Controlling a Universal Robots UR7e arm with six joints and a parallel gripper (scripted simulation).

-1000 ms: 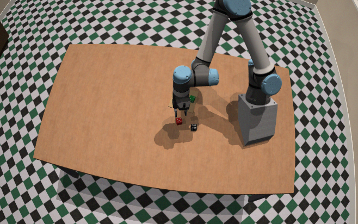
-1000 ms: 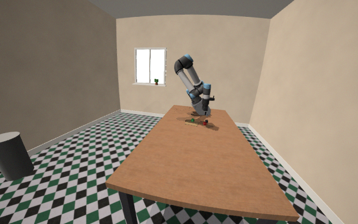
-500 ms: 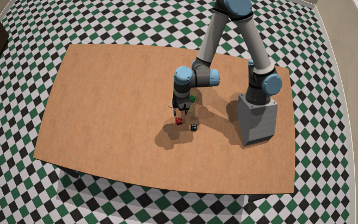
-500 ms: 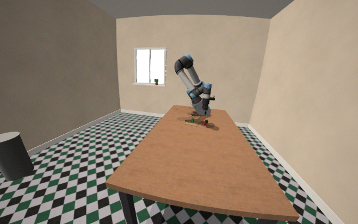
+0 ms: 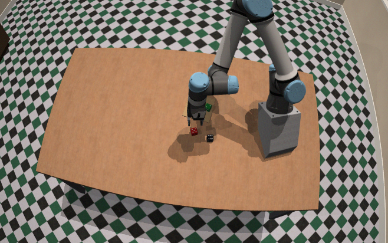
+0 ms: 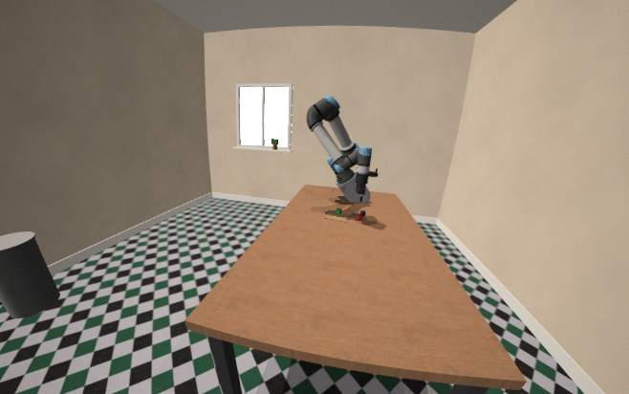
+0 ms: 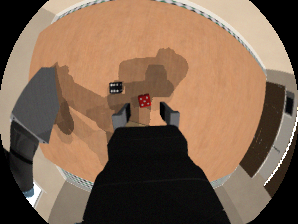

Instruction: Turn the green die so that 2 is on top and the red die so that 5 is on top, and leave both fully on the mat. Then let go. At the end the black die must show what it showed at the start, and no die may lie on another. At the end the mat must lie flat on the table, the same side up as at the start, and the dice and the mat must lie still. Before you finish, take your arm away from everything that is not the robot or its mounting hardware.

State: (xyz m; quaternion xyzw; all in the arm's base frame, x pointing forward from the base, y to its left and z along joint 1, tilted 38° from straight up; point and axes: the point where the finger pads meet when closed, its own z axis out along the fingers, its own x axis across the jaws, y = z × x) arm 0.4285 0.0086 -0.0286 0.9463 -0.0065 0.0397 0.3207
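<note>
My hand is 12 cm above the red die. The rest, counted from my hand: green die 8 cm behind, 13 cm to the right, 11 cm below; black die 7 cm behind, 4 cm to the left, 12 cm below; tan mat 4 cm behind, 14 cm to the right, 13 cm below.
</note>
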